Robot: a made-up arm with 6 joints. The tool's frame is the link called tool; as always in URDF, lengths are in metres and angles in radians.
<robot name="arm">
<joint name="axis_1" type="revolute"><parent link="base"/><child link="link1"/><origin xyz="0.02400 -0.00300 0.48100" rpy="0.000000 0.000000 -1.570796"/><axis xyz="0 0 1"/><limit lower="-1.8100" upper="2.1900"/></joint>
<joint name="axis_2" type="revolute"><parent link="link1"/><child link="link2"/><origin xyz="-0.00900 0.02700 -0.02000" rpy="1.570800 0.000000 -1.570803"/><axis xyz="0 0 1"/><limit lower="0.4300" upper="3.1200"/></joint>
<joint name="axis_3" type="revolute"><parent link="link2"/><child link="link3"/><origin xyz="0.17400 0.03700 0.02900" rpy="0.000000 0.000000 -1.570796"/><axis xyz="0 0 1"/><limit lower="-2.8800" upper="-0.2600"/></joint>
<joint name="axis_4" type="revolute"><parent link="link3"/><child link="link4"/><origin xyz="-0.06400 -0.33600 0.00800" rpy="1.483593 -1.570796 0.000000"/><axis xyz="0 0 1"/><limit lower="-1.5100" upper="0.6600"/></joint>
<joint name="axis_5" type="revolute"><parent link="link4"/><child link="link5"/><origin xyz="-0.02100 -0.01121 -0.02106" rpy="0.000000 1.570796 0.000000"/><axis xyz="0 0 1"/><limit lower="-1.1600" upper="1.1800"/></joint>
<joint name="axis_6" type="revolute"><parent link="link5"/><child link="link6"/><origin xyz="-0.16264 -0.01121 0.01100" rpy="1.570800 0.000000 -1.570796"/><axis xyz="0 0 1"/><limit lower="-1.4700" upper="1.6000"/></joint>
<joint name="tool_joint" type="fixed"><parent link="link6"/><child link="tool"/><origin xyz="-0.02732 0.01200 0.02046" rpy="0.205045 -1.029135 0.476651"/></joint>
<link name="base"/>
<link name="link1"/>
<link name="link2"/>
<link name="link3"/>
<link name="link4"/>
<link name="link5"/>
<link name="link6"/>
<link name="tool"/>
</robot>
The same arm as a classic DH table. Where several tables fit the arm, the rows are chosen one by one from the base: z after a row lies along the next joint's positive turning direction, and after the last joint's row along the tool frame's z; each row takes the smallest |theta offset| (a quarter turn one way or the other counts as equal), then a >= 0, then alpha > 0; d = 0 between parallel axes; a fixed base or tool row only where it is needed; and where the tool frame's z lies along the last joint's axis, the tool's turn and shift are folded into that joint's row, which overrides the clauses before.
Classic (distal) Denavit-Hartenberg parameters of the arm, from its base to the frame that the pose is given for. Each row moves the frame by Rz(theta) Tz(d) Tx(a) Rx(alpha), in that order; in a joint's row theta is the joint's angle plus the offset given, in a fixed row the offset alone. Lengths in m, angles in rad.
base (fixed): d 0, theta offset -0.1244, a 0.0242, alpha 0
axis_1: d 0.461, theta offset 0.1244, a 0.027, alpha -1.5708
axis_2: d 0, theta offset 0.2095, a -0.1779, alpha 0
axis_3: d 0.046, theta offset 1.2741, a -0.0345, alpha 1.5708
axis_4: d 0.3192, theta offset 0, a 0.0112, alpha -1.5708
axis_5: d -0.01, theta offset 0, a 0.0112, alpha 1.5708
axis_6: d 0.1756, theta offset -0.856, a -0.027, alpha 1.0417
tool (fixed): d 0.0148, theta offset 1.4489, a 0, alpha 0
Joint limits (rad, base to tool): -1.81..2.19 0.43..3.12 -2.88..-0.26 -1.51..0.66 -1.16..1.18 -1.47..1.6

